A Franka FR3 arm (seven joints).
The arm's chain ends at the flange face. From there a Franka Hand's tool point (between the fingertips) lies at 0.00 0.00 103.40 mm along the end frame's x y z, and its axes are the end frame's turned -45 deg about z.
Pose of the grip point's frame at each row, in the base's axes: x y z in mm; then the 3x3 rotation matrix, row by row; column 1 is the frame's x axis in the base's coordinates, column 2 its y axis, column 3 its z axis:
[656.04 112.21 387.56], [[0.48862 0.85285 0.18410], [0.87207 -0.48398 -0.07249], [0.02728 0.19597 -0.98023]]
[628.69 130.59 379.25], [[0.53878 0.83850 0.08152], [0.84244 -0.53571 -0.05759], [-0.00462 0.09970 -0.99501]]
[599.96 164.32 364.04], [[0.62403 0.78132 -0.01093], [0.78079 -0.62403 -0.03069], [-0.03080 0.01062 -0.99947]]
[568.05 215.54 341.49], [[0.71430 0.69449 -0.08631], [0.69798 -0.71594 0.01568], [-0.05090 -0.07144 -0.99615]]
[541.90 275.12 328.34], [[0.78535 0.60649 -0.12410], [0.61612 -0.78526 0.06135], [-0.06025 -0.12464 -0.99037]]
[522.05 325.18 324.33], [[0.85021 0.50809 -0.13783], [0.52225 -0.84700 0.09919], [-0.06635 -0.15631 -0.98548]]
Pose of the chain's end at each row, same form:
[637.00 119.71 488.92], [[0.94856 0.25755 0.18410], [0.27442 -0.95887 -0.07249], [0.15786 0.11928 -0.98023]]
[620.26 136.54 482.13], [[0.97388 0.21193 0.08152], [0.21689 -0.97450 -0.05759], [0.06723 0.07377 -0.99501]]
[601.09 167.49 467.39], [[0.99373 0.11122 -0.01093], [0.11085 -0.99336 -0.03069], [-0.01427 0.02929 -0.99947]]
[576.97 213.92 444.49], [[0.99616 -0.01401 -0.08631], [-0.01270 -0.99979 0.01568], [-0.08651 -0.01452 -0.99615]]
[554.73 268.78 430.74], [[0.98418 -0.12647 -0.12410], [-0.11960 -0.99093 0.06135], [-0.13074 -0.04553 -0.99037]]
[536.30 314.92 426.23], [[0.96046 -0.24192 -0.13783], [-0.22963 -0.96821 0.09919], [-0.15744 -0.06361 -0.98548]]

